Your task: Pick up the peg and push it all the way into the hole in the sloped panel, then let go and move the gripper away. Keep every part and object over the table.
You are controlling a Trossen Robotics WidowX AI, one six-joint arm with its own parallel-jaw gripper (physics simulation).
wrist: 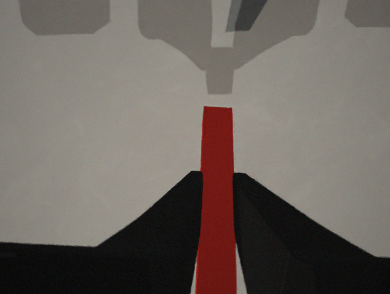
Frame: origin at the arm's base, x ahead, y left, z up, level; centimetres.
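Where they show: gripper, fingertip midpoint: [216, 183].
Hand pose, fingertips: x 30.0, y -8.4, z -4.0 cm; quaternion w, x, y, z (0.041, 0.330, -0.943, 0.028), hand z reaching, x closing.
Note:
After its pixels a point has its place.
The peg [217, 140] @(x 30.7, y -9.5, z -5.2 cm) is a long red bar with a square-cut end. It runs up from the bottom edge of the wrist view, and its far end stands out past the fingertips. My gripper [216, 183] @(x 30.0, y -8.5, z -4.0 cm) is black and shut on the peg, with one finger pressed on each side of it. The sloped panel and its hole do not show in this view.
A pale grey surface [100, 140] @(x 34.1, y -4.5, z -10.0 cm) lies behind the peg. Grey shadows of the gripper and the peg fall across it at the top. A darker, narrow slanted patch shows at the top edge, right of the middle; I cannot tell what it is.

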